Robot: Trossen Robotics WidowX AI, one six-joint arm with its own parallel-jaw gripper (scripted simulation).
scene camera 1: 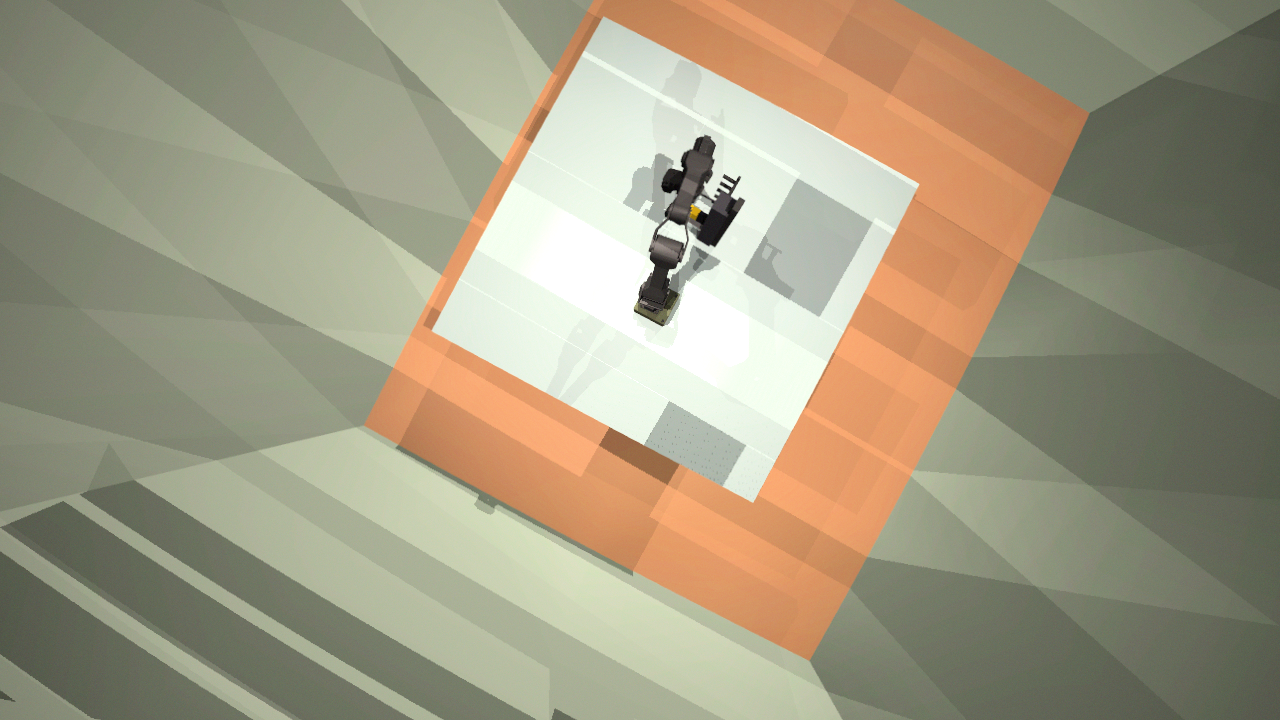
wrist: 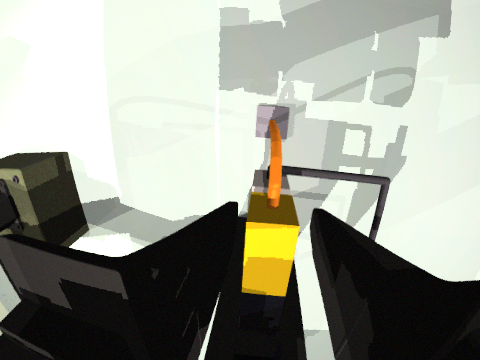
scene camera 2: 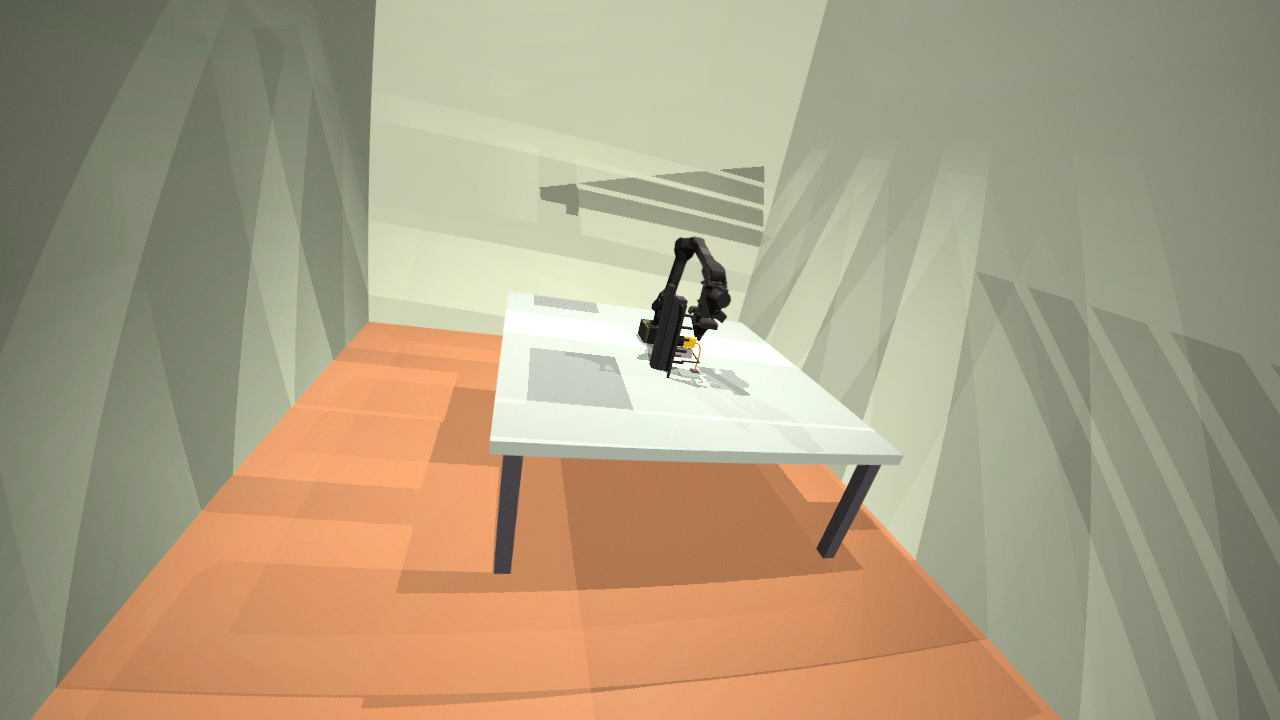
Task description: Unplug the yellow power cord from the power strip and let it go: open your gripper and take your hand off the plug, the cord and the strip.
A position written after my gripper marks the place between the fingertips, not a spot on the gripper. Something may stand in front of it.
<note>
I see my gripper (scene camera 2: 697, 339) and a yellow plug (wrist: 270, 243).
My gripper also shows in the wrist view (wrist: 274, 214).
</note>
